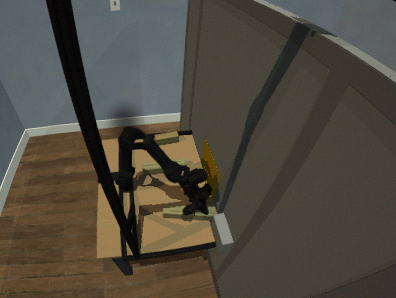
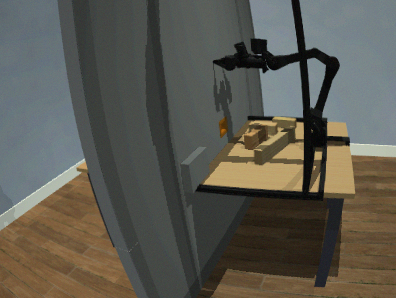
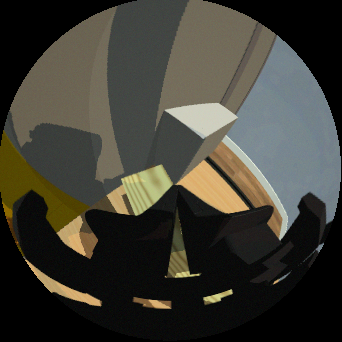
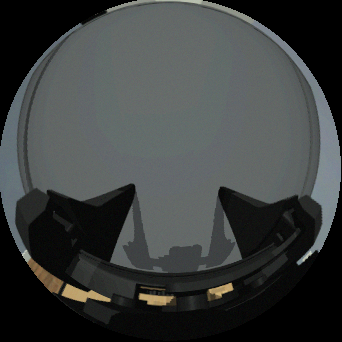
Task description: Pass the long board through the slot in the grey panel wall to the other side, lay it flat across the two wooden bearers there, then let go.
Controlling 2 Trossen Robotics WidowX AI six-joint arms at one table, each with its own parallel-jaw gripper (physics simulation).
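Places are measured from the left arm's base along level axes (x ahead, y left, z up), in centimetres.
Where they show: left gripper, between the fingertips: (image 1: 207,213) (image 3: 175,188); right gripper, between the fingertips: (image 2: 217,60) (image 4: 178,190); left arm's base, origin of its link: (image 1: 125,186); right arm's base, origin of its link: (image 2: 319,144).
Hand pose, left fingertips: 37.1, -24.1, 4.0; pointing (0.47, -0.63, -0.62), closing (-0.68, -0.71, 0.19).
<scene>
Things, the pixels of their centre, and the offset from my left fingertips, as dx, dy, dz.
- long pale board, middle of its body: (image 2: 277,143) +35.5, +20.4, -2.9
- brown block, middle of its body: (image 2: 256,136) +24.7, +27.2, -2.7
The grey panel wall (image 1: 285,148) (image 2: 137,118) (image 4: 169,95) splits the table. Its slot is marked by a yellow panel (image 1: 208,159) (image 2: 223,127) (image 3: 12,172). A long pale board (image 2: 271,148) lies flat on the table on the right arm's side. Two pale green wooden bars (image 1: 173,212) (image 1: 152,168) lie parallel on the left arm's side. My left gripper (image 1: 190,210) (image 3: 175,188) is shut and empty, tips down over the right end of the near bar (image 3: 145,188). My right gripper (image 2: 216,62) (image 4: 178,190) is open and empty, held high, close to the wall.
A grey block (image 1: 221,229) (image 2: 191,165) (image 3: 191,134) juts from the wall at the table's front corner. A brown block (image 2: 253,138) and a pale block (image 2: 284,121) lie by the long board. Another pale block (image 1: 167,137) lies at the back. Black frame posts (image 1: 78,88) (image 2: 303,88) stand in front.
</scene>
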